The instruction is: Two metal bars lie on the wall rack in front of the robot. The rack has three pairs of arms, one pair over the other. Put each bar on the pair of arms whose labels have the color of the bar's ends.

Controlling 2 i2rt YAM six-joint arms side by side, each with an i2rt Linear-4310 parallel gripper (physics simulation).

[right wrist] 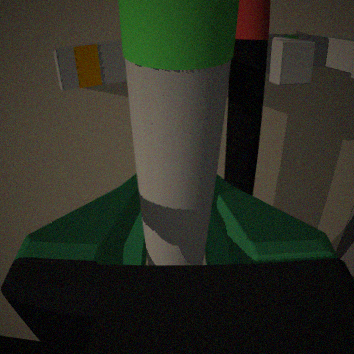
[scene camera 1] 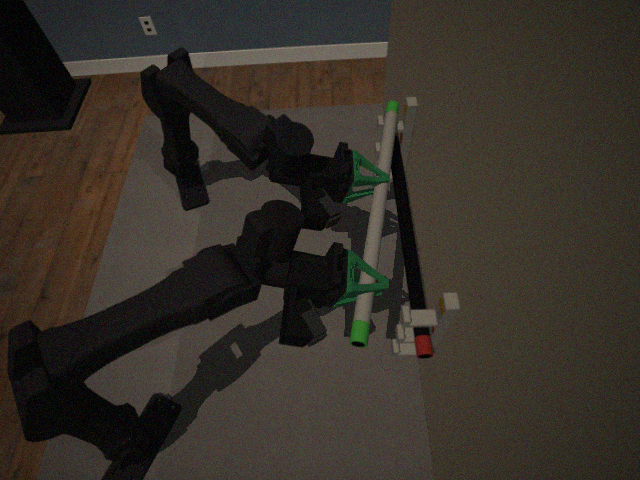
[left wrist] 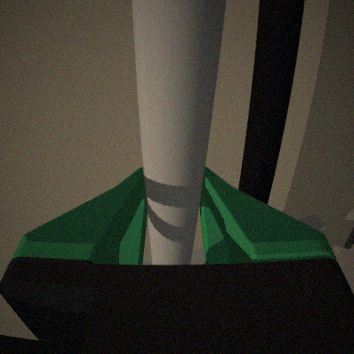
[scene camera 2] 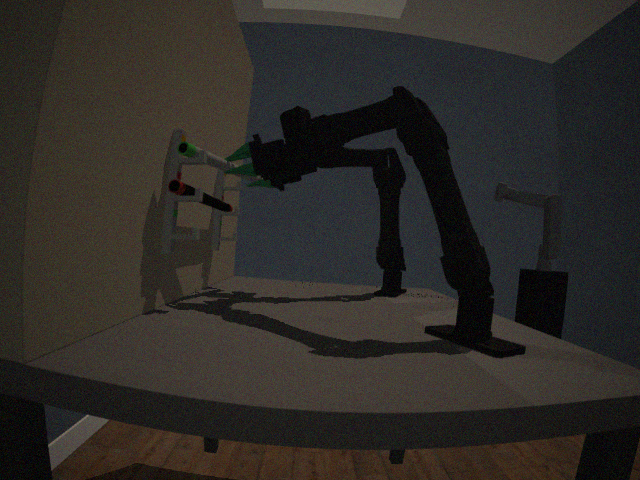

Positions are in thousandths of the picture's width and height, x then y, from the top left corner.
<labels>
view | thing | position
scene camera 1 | my left gripper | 604, 382
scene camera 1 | my right gripper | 602, 599
</labels>
